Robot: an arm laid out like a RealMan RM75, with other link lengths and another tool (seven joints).
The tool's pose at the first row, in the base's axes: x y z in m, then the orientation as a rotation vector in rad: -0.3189 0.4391 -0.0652 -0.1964 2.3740 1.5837
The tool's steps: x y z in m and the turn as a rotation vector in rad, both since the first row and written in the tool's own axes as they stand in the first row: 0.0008 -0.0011 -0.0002 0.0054 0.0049 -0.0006; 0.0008 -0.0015 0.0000 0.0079 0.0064 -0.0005; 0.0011 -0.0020 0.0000 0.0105 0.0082 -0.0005; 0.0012 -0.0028 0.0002 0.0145 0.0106 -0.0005; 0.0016 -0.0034 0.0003 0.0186 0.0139 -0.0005; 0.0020 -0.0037 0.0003 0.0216 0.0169 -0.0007; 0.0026 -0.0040 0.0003 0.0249 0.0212 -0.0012; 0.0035 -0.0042 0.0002 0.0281 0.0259 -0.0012; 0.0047 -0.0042 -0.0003 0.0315 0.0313 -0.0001; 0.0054 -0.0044 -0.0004 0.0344 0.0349 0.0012; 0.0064 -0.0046 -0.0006 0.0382 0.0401 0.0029
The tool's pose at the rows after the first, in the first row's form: -0.3194 0.4385 -0.0663 -0.2001 2.3814 1.5782; -0.3193 0.4385 -0.0668 -0.2007 2.3845 1.5755; -0.3194 0.4384 -0.0673 -0.2017 2.3877 1.5728; -0.3193 0.4382 -0.0681 -0.2029 2.3925 1.5686; -0.3195 0.4381 -0.0688 -0.2048 2.3980 1.5644; -0.3198 0.4380 -0.0692 -0.2069 2.4024 1.5614; -0.3203 0.4379 -0.0696 -0.2104 2.4078 1.5582; -0.3211 0.4378 -0.0700 -0.2137 2.4137 1.5555; -0.3223 0.4374 -0.0702 -0.2163 2.4208 1.5532; -0.3229 0.4372 -0.0706 -0.2172 2.4262 1.5511; -0.3239 0.4370 -0.0710 -0.2189 2.4337 1.5484
